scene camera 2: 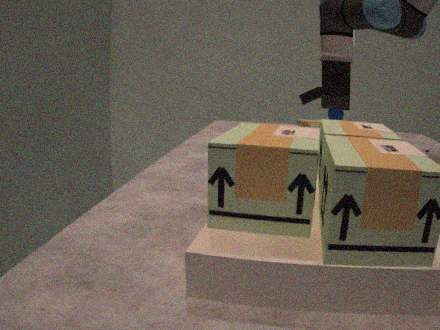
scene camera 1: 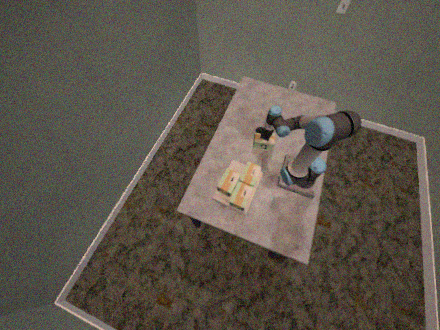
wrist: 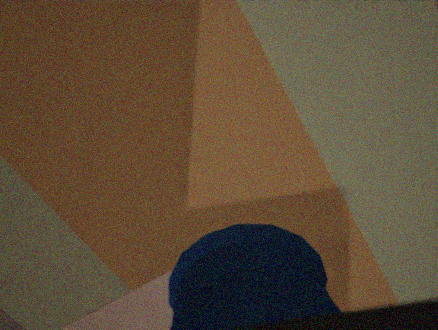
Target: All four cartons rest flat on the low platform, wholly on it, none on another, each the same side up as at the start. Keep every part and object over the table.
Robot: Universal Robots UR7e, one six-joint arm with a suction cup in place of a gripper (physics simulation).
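Frame: origin at the arm's base, x ahead, y left, z up, level; metres.
Seen in the pictures: hand at its tool point: (scene camera 1: 264, 139) (wrist: 241, 254).
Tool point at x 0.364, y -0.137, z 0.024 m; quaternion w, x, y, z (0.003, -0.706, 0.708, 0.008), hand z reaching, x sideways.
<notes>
Offsets run from my tool point to a thing's middle. Level surfaces: height alone.
Three green cartons with orange tape rest upright on the low platform @(dz -0.060, dx -0.004, dy +0.408 m) (scene camera 1: 220, 200) (scene camera 2: 250, 280): one carton @(dz +0.006, dx +0.056, dy +0.444 m) (scene camera 1: 228, 181) (scene camera 2: 262, 182) on the left, a near right carton @(dz +0.006, dx -0.057, dy +0.486 m) (scene camera 1: 242, 196) (scene camera 2: 385, 200), and a far right carton @(dz +0.006, dx -0.041, dy +0.328 m) (scene camera 1: 250, 174) (scene camera 2: 356, 129). My suction gripper (scene camera 1: 264, 136) (scene camera 2: 335, 114) (wrist: 250, 275) has its blue cup on the top of the fourth carton @(dz -0.030, dx +0.001, dy -0.002 m) (scene camera 1: 263, 145) (scene camera 2: 309, 122) (wrist: 250, 125) and holds it upright, low over the table beyond the platform. Whether its bottom touches the table cannot be told. In scene camera 2 the platform's cartons hide most of it.
The arm's base (scene camera 1: 297, 188) stands on the table @(dz -0.084 m) (scene camera 1: 210, 165) to the right of the platform. The table's edges drop to the brown floor (scene camera 1: 165, 240) around it. The three cartons on the platform stand close together, as high obstacles beside its uncovered part.
</notes>
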